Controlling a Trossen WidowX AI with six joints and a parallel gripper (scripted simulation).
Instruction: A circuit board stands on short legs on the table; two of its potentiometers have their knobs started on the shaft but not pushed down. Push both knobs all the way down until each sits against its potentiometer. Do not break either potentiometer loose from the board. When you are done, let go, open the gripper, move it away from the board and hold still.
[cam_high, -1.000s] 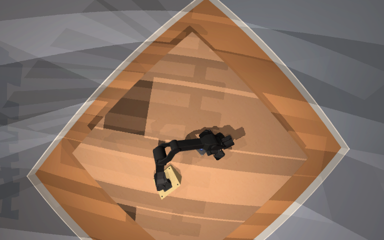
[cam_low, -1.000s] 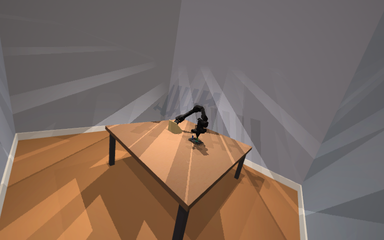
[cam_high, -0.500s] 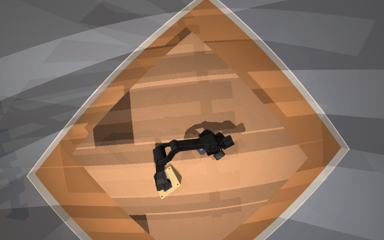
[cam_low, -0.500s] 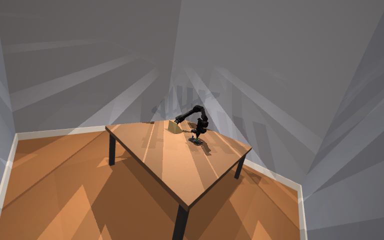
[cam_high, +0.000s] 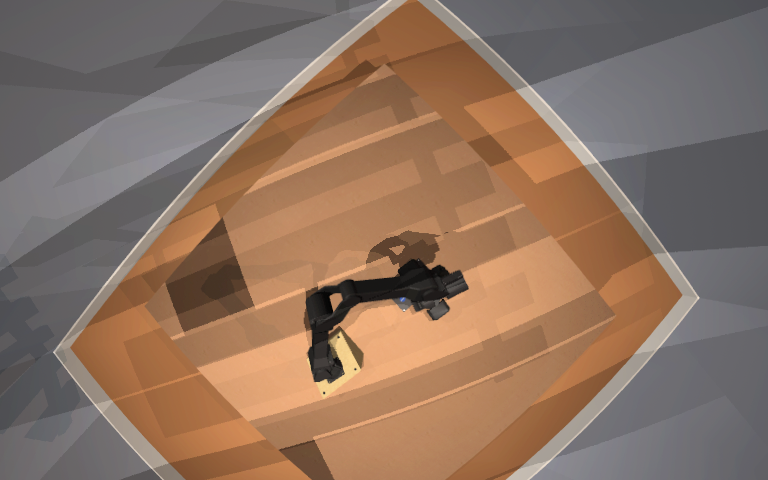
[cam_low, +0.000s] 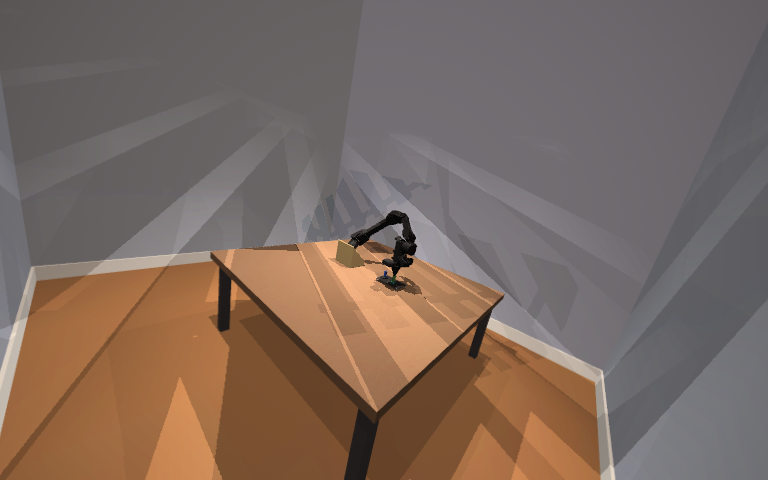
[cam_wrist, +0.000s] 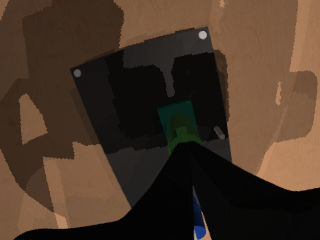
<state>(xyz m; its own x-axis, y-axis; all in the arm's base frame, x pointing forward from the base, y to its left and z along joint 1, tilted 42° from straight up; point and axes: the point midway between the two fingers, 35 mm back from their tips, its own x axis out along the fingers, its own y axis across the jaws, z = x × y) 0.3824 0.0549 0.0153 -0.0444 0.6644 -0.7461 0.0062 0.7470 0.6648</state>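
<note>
The green knob lies 1 cm below my gripper tip. Round my gripper tip: blue knob: 7 cm behind, 2 cm below.
</note>
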